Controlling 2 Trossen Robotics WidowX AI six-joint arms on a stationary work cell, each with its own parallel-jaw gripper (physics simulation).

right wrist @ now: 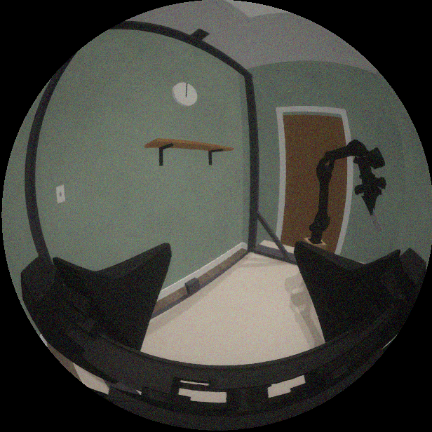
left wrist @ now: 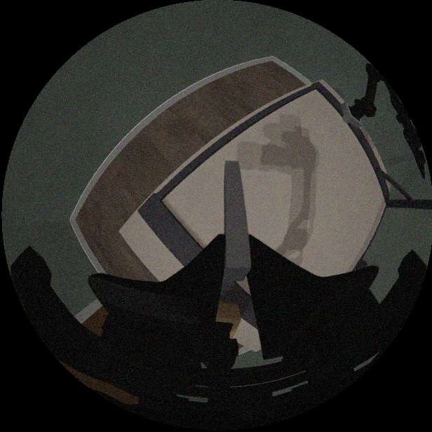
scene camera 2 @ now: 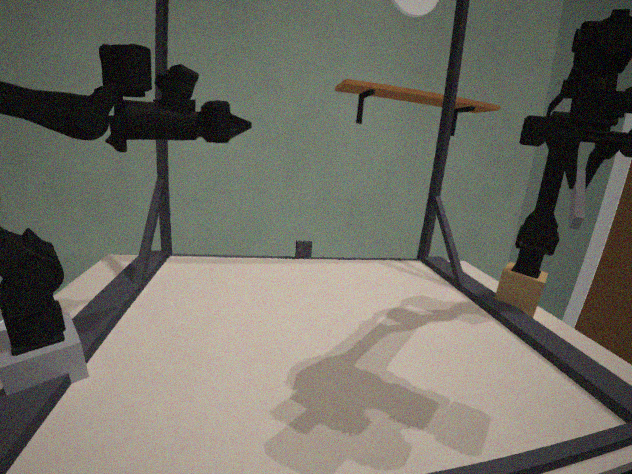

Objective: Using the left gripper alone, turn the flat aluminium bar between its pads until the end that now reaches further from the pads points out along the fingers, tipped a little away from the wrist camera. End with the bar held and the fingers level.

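Seen in the pictures: left gripper, fingertip midpoint: (scene camera 2: 577,189); right gripper, fingertip midpoint: (scene camera 2: 236,125); left arm's base, origin of the base link: (scene camera 2: 526,271); right arm's base, origin of the base link: (scene camera 2: 37,337).
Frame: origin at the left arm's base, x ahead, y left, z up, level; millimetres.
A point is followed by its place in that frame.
The grey aluminium bar (scene camera 2: 577,204) {x 358, y 61, z 215 mm} (left wrist: 235,215) (right wrist: 375,221) is between the pads of my left gripper (scene camera 2: 578,178) {x 313, y 56, z 234 mm} (left wrist: 233,240) (right wrist: 371,214), which is shut on it. In the left wrist view its long end reaches up the picture past the fingertips, out along the fingers, and narrows away from the camera. Its near end shows low between the pads, partly hidden by them. In scene camera 2 the left fingers point steeply down, not level, and the bar hangs down below them. My right gripper (scene camera 2: 245,123) {x 559, y -467, z 281 mm} (right wrist: 234,249) is open and empty.
A pale table top (scene camera 2: 229,316) {x 592, y -436, z -102 mm} (left wrist: 345,175) (right wrist: 240,320) lies below, with the left arm's shadow on it. Dark frame posts (scene camera 2: 444,132) {x -101, y -327, z 339 mm} (right wrist: 254,165) stand at its corners. A wooden shelf (scene camera 2: 403,93) (right wrist: 190,145) is on the green wall. A brown door (right wrist: 310,190) stands behind the left arm.
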